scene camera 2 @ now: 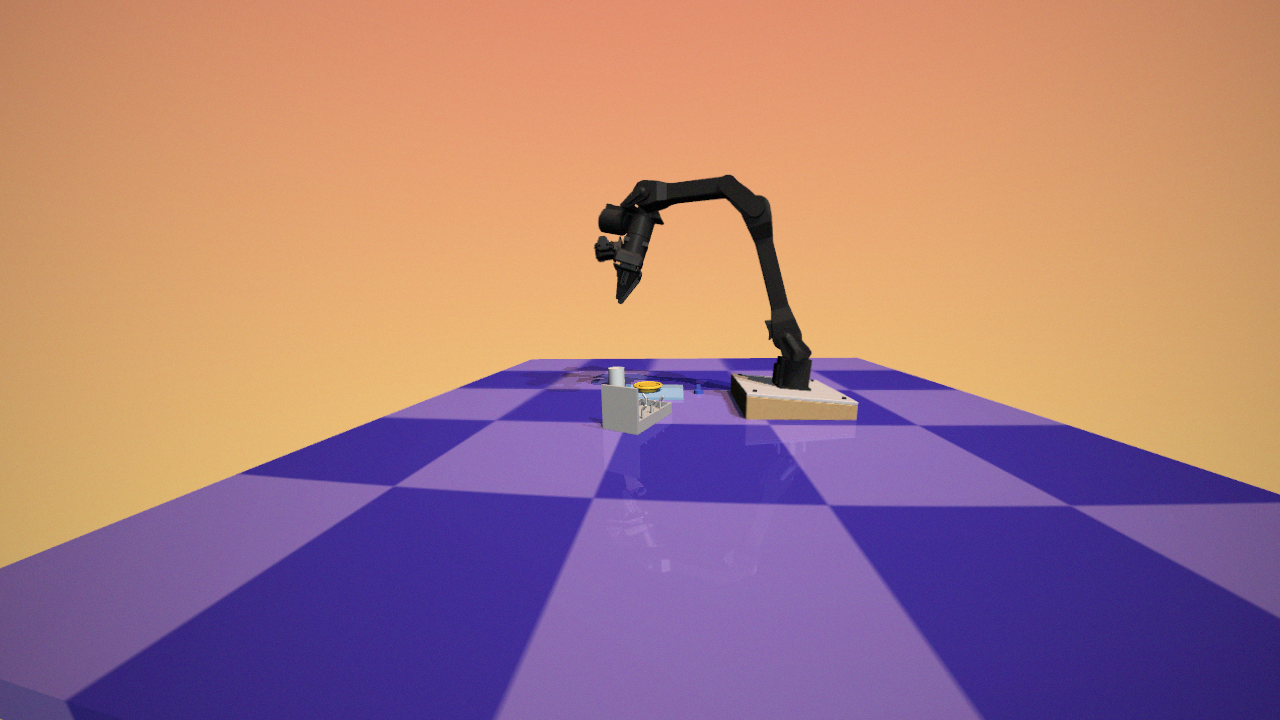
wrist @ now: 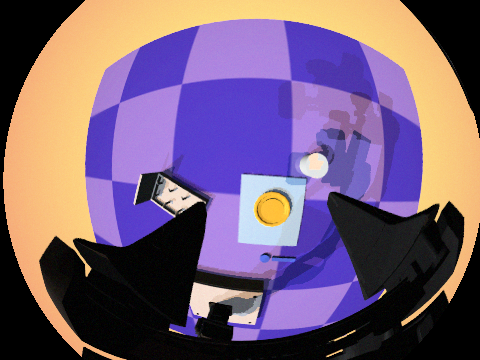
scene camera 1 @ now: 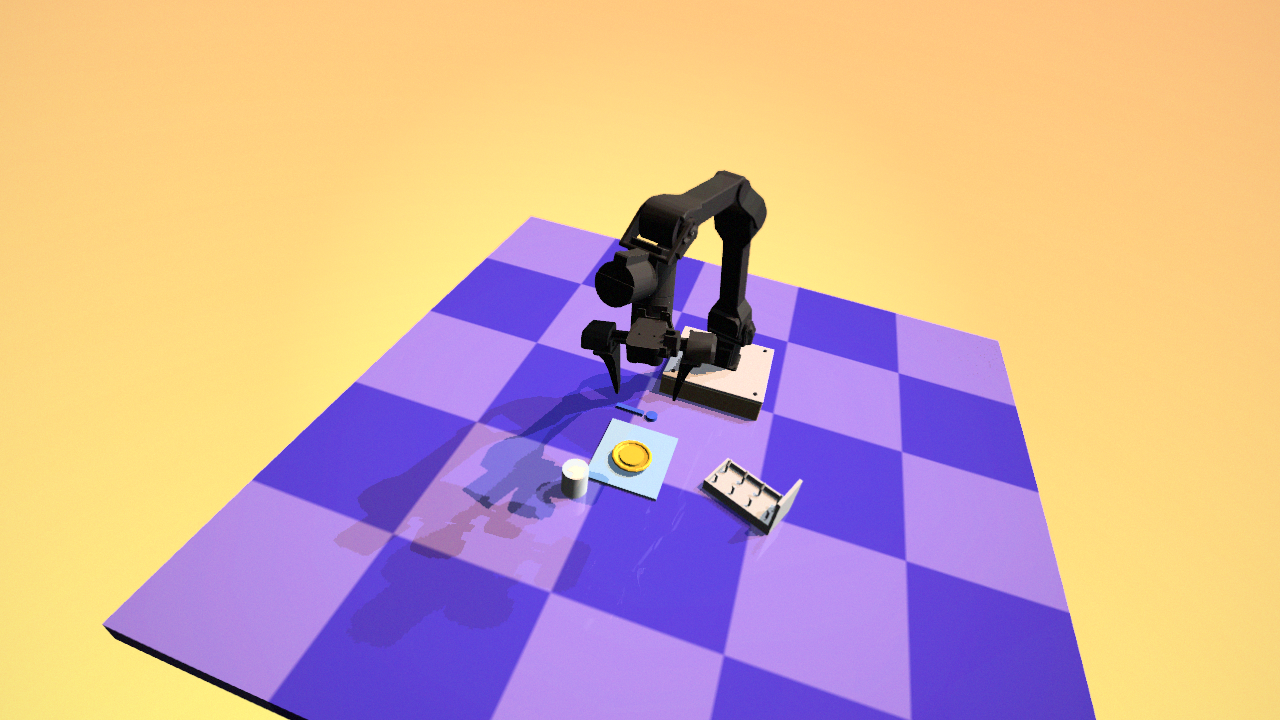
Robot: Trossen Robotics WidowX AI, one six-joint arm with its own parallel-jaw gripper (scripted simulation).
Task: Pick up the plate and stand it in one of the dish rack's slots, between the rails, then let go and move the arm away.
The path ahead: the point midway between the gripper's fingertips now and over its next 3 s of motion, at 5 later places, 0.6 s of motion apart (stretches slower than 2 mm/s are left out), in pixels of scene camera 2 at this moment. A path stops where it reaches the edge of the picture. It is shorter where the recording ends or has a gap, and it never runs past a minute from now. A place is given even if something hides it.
My gripper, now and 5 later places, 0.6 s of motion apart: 619,301; 640,324; 646,363; 646,374; 646,386; 646,386
